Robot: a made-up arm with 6 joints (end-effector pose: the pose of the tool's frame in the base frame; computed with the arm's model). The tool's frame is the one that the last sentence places. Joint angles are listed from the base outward.
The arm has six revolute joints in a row. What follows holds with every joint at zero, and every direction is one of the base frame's. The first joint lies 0.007 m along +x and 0.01 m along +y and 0.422 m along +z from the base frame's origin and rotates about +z. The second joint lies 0.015 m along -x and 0.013 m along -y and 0.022 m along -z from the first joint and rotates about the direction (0, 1, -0.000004). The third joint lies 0.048 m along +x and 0.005 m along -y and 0.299 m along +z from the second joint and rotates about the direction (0, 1, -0.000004). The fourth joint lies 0.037 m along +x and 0.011 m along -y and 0.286 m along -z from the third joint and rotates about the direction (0, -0.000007, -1). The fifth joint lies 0.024 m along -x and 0.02 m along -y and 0.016 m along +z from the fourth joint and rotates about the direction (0, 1, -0.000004). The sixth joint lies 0.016 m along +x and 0.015 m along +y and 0.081 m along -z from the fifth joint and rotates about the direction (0, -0.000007, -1). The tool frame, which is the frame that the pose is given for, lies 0.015 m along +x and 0.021 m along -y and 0.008 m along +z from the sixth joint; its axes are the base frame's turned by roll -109.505, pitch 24.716 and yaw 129.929 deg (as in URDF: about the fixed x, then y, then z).
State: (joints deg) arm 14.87 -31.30 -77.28 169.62 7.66 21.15
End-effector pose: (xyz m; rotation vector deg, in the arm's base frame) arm 0.1845 0.0598 0.8311 -22.85 -30.45 -60.13
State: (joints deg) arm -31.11 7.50 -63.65 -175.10 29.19 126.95
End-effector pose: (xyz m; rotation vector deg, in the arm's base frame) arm 0.3367 -0.2245 0.5944 80.98 42.63 -68.69
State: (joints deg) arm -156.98 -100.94 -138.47 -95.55 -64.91 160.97
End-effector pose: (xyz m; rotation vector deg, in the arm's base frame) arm 0.5561 0.2326 0.5259 51.65 8.29 -90.05
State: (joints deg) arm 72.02 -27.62 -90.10 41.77 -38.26 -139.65
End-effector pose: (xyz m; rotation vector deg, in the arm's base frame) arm 0.0833 0.1248 0.9026 55.39 17.16 4.79
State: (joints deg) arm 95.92 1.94 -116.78 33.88 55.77 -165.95
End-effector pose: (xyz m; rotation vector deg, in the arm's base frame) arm -0.0595 0.3434 0.8126 -42.11 -4.75 59.29
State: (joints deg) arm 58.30 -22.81 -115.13 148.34 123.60 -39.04
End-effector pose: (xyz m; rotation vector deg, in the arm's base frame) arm -0.0253 0.0290 0.9718 -118.04 89.56 102.14
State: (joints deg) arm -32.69 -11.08 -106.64 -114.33 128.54 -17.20
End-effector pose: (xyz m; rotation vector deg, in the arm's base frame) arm 0.0734 -0.1694 0.9076 -63.18 46.86 121.98
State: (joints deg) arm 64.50 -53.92 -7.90 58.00 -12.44 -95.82
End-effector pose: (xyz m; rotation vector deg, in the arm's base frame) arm 0.0882 0.0761 0.5112 21.13 93.30 -10.89
